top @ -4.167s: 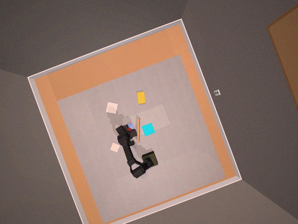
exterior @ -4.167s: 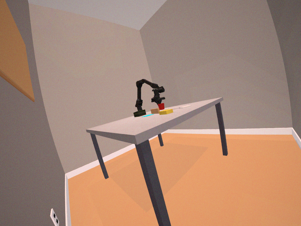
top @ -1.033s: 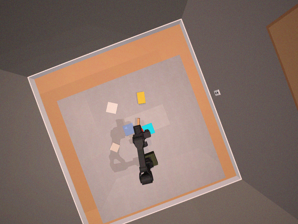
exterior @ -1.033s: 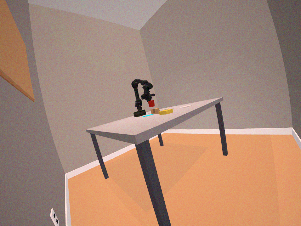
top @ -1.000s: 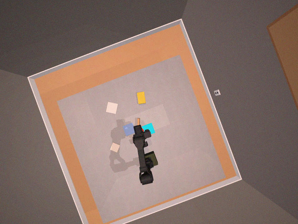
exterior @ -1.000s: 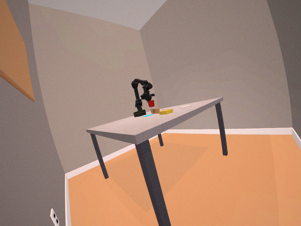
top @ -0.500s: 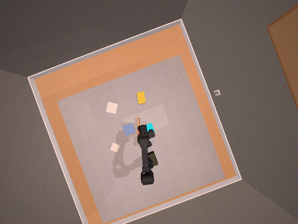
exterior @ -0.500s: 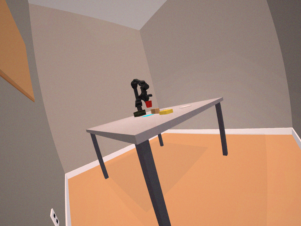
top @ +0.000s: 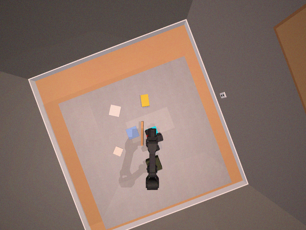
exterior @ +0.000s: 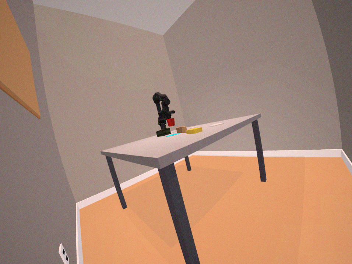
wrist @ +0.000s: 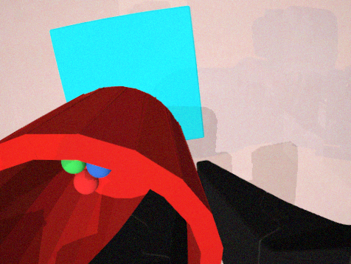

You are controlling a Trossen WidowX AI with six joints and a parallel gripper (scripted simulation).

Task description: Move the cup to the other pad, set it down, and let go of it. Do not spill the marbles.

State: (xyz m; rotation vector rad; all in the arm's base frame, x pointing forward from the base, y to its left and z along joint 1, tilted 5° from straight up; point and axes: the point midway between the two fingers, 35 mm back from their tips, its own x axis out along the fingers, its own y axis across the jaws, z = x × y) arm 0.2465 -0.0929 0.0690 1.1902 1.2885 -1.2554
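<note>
Right now my gripper tip is 130 mm above the cyan pad, 30 mm short of it and 10 mm to the left of it. Also, from my gripper tip: pale blue pad: 170 mm to the left, 130 mm below, 100 mm ahead; red cup: 30 mm ahead.
</note>
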